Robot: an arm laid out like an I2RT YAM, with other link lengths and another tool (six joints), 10 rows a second.
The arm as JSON. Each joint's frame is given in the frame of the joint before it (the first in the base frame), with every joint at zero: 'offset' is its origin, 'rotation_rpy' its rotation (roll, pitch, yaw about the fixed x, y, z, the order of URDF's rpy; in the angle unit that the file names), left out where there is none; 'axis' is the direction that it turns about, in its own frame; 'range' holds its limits. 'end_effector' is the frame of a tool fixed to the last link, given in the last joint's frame.
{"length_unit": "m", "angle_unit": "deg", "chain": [
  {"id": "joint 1", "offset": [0.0, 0.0, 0.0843], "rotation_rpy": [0.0, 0.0, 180.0], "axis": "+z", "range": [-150.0, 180.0]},
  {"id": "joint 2", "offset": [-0.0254, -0.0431, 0.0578], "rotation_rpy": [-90.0, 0.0, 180.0], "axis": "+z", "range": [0.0, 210.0]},
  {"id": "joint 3", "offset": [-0.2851, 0.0, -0.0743], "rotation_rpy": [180.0, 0.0, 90.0], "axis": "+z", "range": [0.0, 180.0]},
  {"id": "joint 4", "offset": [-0.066, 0.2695, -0.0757], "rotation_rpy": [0.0, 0.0, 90.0], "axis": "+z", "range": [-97.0, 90.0]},
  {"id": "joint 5", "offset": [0.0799, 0.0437, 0.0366], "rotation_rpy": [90.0, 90.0, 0.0], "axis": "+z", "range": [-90.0, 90.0]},
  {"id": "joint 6", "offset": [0.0, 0.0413, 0.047], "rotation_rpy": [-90.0, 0.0, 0.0], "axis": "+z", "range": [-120.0, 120.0]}
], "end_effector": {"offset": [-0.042, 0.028, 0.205], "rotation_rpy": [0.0, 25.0, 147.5]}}
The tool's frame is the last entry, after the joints.
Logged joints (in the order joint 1, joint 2, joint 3, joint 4, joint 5, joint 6), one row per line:
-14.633, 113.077, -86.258, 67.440, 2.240, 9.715
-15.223, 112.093, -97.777, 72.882, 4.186, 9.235
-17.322, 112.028, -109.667, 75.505, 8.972, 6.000
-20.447, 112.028, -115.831, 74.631, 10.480, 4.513
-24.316, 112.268, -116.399, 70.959, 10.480, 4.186
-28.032, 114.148, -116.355, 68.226, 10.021, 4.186
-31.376, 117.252, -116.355, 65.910, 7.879, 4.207
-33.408, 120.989, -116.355, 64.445, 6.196, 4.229
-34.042, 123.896, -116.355, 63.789, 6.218, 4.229
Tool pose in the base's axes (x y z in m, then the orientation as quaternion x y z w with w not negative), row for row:
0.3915, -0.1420, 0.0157, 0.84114, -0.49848, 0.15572, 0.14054
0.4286, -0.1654, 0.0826, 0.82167, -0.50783, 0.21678, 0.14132
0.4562, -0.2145, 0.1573, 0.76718, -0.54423, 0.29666, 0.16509
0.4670, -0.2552, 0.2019, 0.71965, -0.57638, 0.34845, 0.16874
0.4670, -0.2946, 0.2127, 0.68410, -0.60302, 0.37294, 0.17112
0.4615, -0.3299, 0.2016, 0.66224, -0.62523, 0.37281, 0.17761
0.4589, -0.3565, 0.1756, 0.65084, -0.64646, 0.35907, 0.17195
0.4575, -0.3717, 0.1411, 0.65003, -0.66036, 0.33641, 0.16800
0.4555, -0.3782, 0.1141, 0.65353, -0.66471, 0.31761, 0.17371
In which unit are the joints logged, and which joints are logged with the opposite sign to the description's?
The joints are logged in degrees. Opposite sign: joint 3, joint 4, joint 6.
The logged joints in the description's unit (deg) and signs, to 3 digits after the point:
-14.633, 113.077, 86.258, -67.440, 2.240, -9.715
-15.223, 112.093, 97.777, -72.882, 4.186, -9.235
-17.322, 112.028, 109.667, -75.505, 8.972, -6.000
-20.447, 112.028, 115.831, -74.631, 10.480, -4.513
-24.316, 112.268, 116.399, -70.959, 10.480, -4.186
-28.032, 114.148, 116.355, -68.226, 10.021, -4.186
-31.376, 117.252, 116.355, -65.910, 7.879, -4.207
-33.408, 120.989, 116.355, -64.445, 6.196, -4.229
-34.042, 123.896, 116.355, -63.789, 6.218, -4.229

